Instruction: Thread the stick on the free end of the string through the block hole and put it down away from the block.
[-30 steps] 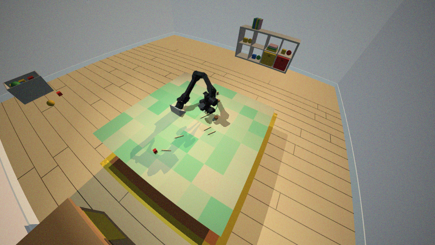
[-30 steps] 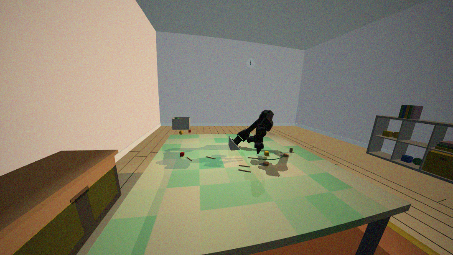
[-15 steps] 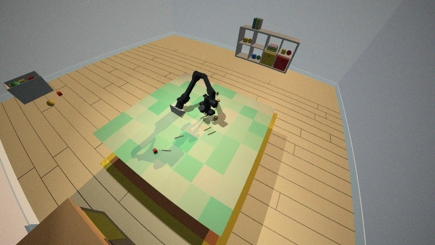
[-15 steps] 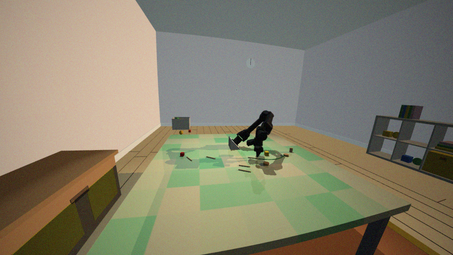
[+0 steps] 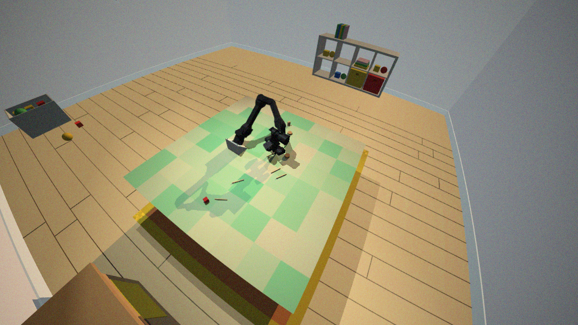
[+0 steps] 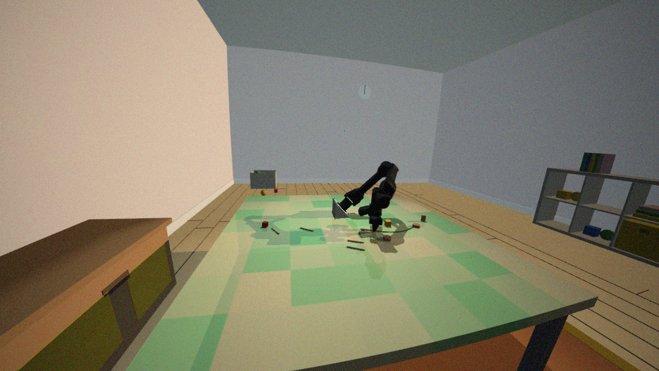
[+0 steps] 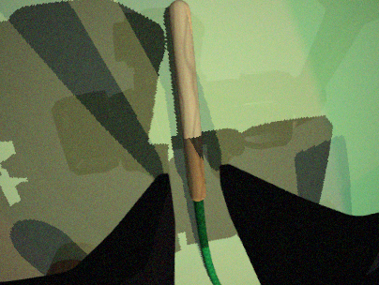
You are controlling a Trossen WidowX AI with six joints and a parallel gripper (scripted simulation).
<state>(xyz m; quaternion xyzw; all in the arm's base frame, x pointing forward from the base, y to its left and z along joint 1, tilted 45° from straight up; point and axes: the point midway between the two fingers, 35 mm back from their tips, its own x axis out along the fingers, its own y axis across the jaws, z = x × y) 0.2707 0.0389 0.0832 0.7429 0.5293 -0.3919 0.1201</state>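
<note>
The wooden disc is 10 cm ahead of my gripper tip and 2 cm to the left of it. Also, from my gripper tip: thin wooden stick: 1 cm to the right, 1 cm behind; then round wooden button: 27 cm to the left; then yellow wooden block: 11 cm to the left, 5 cm behind, 1 cm above.
</note>
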